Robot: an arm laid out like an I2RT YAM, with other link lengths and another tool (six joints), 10 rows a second.
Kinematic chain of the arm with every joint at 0, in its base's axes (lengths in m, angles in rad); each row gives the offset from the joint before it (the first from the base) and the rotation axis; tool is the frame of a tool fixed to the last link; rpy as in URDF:
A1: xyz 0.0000 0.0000 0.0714 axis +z
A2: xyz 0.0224 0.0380 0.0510 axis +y
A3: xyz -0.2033 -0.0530 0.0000 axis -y
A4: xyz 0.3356 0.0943 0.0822 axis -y
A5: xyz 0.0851 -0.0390 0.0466 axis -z
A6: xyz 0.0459 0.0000 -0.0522 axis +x
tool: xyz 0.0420 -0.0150 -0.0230 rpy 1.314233 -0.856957 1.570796
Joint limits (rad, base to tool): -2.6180..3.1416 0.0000..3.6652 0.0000..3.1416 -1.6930..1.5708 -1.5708..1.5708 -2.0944..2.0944
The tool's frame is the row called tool.
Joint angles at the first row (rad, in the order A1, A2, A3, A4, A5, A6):
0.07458 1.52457 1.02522 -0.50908 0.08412 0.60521
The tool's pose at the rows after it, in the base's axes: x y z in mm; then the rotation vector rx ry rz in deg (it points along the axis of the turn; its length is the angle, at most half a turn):
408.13 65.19 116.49 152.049 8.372 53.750
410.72 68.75 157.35 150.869 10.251 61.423
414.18 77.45 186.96 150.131 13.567 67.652
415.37 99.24 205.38 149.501 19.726 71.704
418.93 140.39 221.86 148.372 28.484 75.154
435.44 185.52 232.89 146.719 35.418 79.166
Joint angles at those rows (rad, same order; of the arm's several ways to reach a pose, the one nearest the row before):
0.07459 1.41663 1.03286 -0.53424 0.06275 0.57089
0.07611 1.34602 1.06716 -0.55066 0.02385 0.54571
0.08909 1.32047 1.11257 -0.55637 -0.01773 0.52091
0.13714 1.32847 1.16254 -0.56478 -0.04063 0.49229
0.23099 1.39257 1.25944 -0.57508 -0.03986 0.46637
0.31873 1.52917 1.40824 -0.55371 -0.03261 0.45224

